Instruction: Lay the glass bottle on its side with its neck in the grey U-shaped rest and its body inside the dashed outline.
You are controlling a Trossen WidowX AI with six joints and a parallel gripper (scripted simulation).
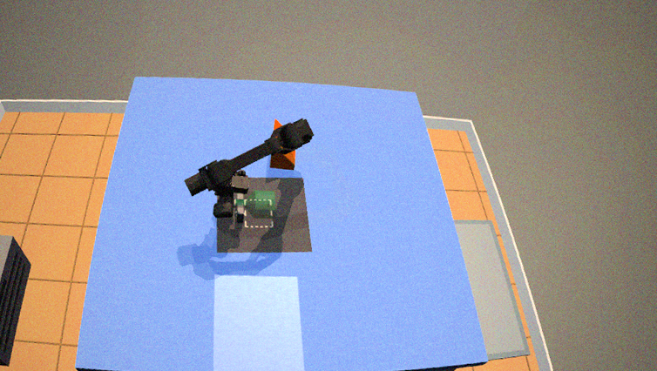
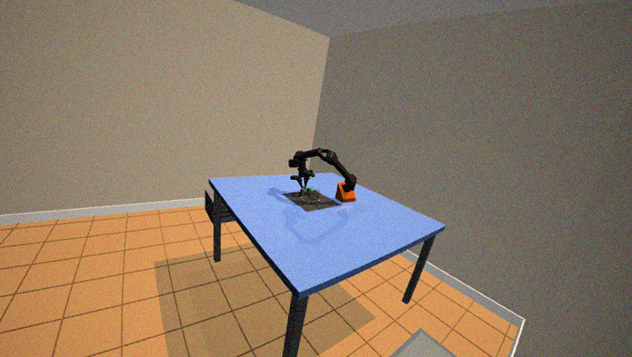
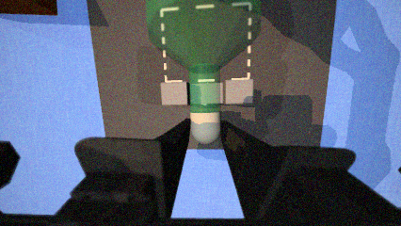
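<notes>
The glass bottle lies 5 cm to the left of my gripper tip. From my gripper tip the other things lie so: dark mat: 1 cm behind, 11 cm to the left, 5 cm below.
</notes>
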